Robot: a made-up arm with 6 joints.
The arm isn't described. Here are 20 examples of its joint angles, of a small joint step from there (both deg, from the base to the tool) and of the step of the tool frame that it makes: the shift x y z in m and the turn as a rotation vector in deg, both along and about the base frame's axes.
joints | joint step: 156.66 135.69 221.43 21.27 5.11 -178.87 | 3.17 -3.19 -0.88 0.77 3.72 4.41
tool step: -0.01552 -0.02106 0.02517 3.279 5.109 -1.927
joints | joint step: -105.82 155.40 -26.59 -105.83 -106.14 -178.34 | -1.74 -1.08 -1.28 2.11 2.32 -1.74
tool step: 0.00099 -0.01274 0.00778 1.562 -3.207 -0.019
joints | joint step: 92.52 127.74 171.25 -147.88 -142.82 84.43 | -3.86 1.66 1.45 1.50 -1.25 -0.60
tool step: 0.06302 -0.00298 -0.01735 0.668 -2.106 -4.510
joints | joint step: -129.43 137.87 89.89 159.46 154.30 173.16 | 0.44 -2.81 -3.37 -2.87 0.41 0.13
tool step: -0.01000 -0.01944 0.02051 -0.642 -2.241 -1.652
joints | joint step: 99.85 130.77 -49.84 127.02 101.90 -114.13 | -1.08 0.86 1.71 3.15 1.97 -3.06
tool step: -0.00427 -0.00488 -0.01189 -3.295 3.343 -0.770
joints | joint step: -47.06 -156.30 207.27 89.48 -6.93 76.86 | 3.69 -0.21 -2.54 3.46 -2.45 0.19
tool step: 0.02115 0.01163 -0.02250 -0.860 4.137 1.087
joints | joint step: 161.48 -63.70 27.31 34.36 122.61 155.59 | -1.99 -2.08 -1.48 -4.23 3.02 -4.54
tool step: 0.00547 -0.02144 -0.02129 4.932 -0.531 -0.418
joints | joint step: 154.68 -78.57 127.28 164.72 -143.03 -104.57 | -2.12 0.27 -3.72 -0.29 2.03 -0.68
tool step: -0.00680 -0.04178 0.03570 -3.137 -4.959 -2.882
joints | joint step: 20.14 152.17 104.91 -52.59 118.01 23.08 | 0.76 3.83 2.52 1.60 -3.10 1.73
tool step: -0.04530 -0.01091 -0.02435 -1.051 4.352 2.365
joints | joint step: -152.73 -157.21 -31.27 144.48 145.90 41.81 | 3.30 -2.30 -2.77 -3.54 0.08 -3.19
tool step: -0.03470 0.02352 -0.00909 0.264 -1.701 4.829
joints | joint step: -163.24 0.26 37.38 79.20 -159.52 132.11 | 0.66 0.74 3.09 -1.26 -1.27 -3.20
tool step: 0.00811 0.00013 0.01443 -0.481 3.161 -1.571
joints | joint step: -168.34 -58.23 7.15 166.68 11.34 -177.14 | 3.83 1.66 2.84 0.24 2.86 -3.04
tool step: 0.00053 0.02312 0.01936 -0.668 -1.970 6.318
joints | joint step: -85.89 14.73 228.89 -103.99 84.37 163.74 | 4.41 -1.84 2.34 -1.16 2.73 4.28
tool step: -0.02386 0.00092 -0.03066 0.458 1.665 5.176
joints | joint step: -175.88 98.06 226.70 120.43 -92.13 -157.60 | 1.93 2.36 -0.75 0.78 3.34 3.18
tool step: -0.01431 -0.01050 -0.00452 1.201 -7.475 0.578
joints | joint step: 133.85 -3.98 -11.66 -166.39 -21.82 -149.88 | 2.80 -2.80 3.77 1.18 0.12 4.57
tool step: 0.00412 -0.03567 0.05586 8.767 0.975 1.542
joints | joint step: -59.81 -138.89 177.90 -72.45 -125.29 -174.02 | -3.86 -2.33 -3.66 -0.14 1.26 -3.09
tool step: 0.00884 -0.00409 -0.02407 1.777 3.826 -4.154
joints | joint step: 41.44 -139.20 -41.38 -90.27 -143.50 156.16 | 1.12 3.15 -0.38 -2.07 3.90 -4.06
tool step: 0.00837 0.00171 0.02127 -1.184 7.198 0.418
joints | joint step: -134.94 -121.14 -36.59 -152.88 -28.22 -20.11 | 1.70 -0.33 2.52 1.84 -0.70 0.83
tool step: 0.00600 0.02782 0.00070 -2.514 2.656 -0.865
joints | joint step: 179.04 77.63 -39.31 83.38 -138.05 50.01 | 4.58 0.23 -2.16 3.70 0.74 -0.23
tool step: 0.02073 -0.04129 0.00438 -2.415 -2.231 7.650
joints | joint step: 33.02 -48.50 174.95 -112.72 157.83 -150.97 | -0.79 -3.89 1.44 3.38 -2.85 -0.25
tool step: -0.00257 0.00737 -0.07183 7.176 -3.057 -0.007
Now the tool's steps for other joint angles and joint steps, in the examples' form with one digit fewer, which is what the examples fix.
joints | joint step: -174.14 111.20 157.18 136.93 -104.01 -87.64 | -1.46 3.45 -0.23 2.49 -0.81 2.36
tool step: -0.0174 0.0193 -0.0590 0.21 -4.60 -4.39
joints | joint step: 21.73 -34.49 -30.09 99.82 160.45 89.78 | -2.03 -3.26 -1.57 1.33 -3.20 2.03
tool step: -0.0293 -0.0145 -0.0062 1.84 -2.50 -4.98
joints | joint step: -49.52 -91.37 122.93 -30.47 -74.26 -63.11 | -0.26 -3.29 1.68 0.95 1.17 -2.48
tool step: 0.0205 -0.0177 -0.0767 -4.55 -2.05 2.01
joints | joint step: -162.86 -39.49 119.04 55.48 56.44 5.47 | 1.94 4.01 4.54 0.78 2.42 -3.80
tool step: -0.0430 0.0172 0.0215 2.66 0.06 -1.15
